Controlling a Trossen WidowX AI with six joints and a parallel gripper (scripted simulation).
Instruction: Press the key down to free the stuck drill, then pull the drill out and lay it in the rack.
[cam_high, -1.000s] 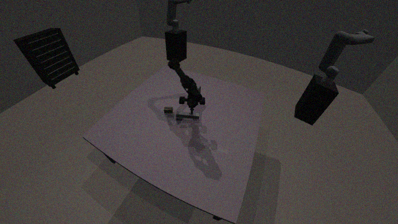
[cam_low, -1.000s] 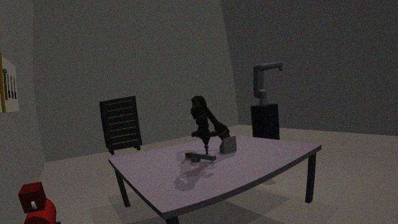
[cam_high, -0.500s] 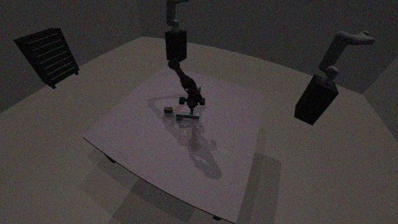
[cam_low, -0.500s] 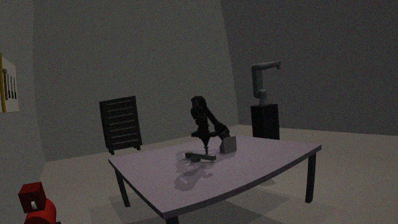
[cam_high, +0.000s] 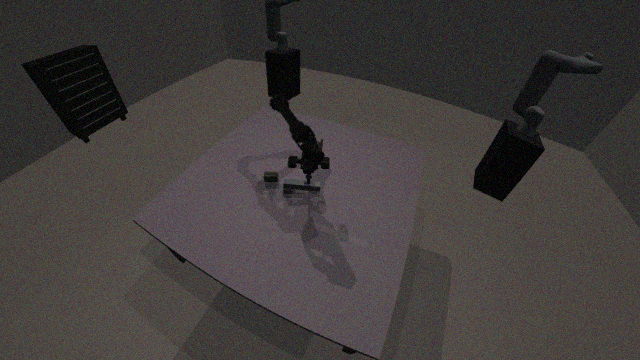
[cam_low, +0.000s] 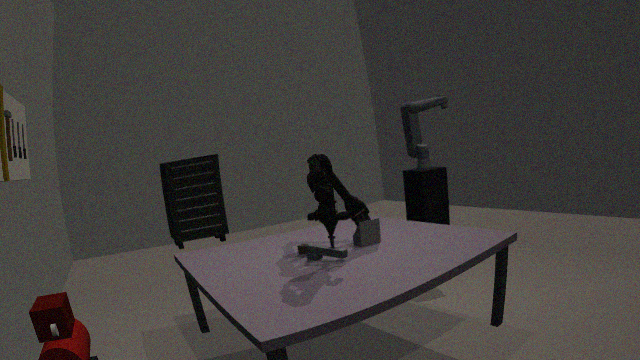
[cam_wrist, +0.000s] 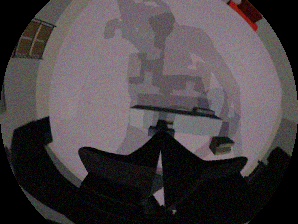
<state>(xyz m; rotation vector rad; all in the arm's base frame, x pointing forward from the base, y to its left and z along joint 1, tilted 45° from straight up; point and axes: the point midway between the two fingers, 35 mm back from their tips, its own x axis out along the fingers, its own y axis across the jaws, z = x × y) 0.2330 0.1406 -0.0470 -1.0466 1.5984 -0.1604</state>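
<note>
Now: the key 30 mm below my gripper tip. Round my gripper tip: grey block 20 mm ahead, 40 mm to the right, 80 mm below; then grey rack 40 mm ahead, 220 mm to the right, 90 mm below; then yellow drill 30 mm ahead, 50 mm to the right, 70 mm below.
</note>
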